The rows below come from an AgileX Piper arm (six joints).
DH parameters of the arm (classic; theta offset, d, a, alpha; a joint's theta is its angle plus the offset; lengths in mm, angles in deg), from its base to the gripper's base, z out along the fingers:
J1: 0 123 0 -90
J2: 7.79 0 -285 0
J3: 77.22 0 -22 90
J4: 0 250.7 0 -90
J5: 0 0 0 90
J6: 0 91 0 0
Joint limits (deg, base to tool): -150..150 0..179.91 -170..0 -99.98..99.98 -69.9..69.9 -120..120
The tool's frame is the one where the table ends.
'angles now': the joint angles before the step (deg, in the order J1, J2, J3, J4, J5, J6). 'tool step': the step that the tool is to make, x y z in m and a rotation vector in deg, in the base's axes. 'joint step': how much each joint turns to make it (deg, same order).
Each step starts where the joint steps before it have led.
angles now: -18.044 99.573 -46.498 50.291 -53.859 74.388
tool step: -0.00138 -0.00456 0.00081 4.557 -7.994 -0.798
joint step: -1.010 0.028 -0.002 -1.483 0.001 10.018
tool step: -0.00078 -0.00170 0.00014 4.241 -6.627 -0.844
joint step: -0.345 0.000 0.002 -0.225 0.000 8.015
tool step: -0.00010 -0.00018 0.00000 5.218 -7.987 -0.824
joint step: -0.034 0.000 0.000 0.001 -0.002 9.573
